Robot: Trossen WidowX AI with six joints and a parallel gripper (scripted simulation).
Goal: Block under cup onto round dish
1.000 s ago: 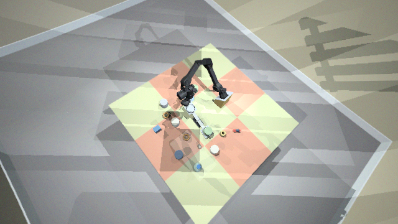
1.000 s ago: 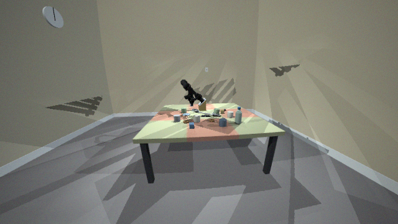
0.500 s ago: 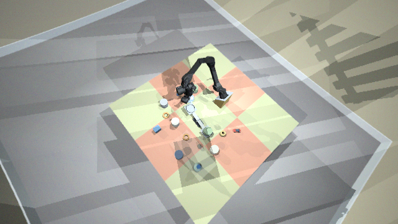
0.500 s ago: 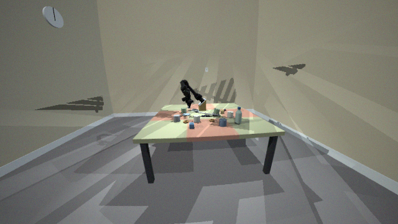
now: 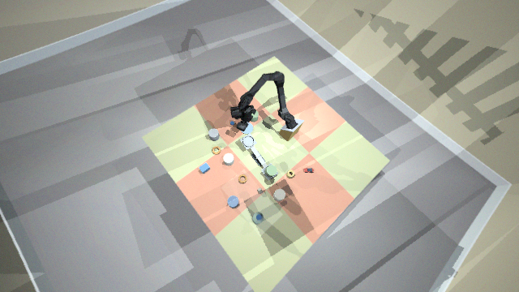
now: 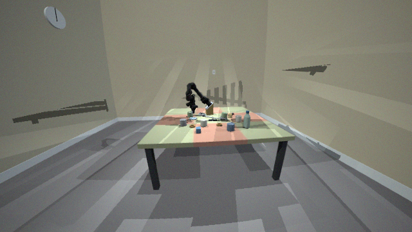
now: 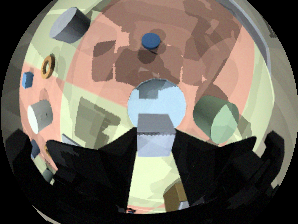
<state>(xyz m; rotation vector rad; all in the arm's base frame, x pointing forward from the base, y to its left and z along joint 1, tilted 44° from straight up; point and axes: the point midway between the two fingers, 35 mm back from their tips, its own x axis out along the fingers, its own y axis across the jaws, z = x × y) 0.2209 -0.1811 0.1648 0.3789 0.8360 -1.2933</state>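
Right now my gripper tip is 10 mm past the pale blue round dish, 10 mm to the left of it and 80 mm above it. Also, from my gripper tip: blue cube: 420 mm ahead, 40 mm to the left, 60 mm below; grey cylinder: 220 mm ahead, 100 mm to the right, 50 mm below; grey block: right at my gripper tip.
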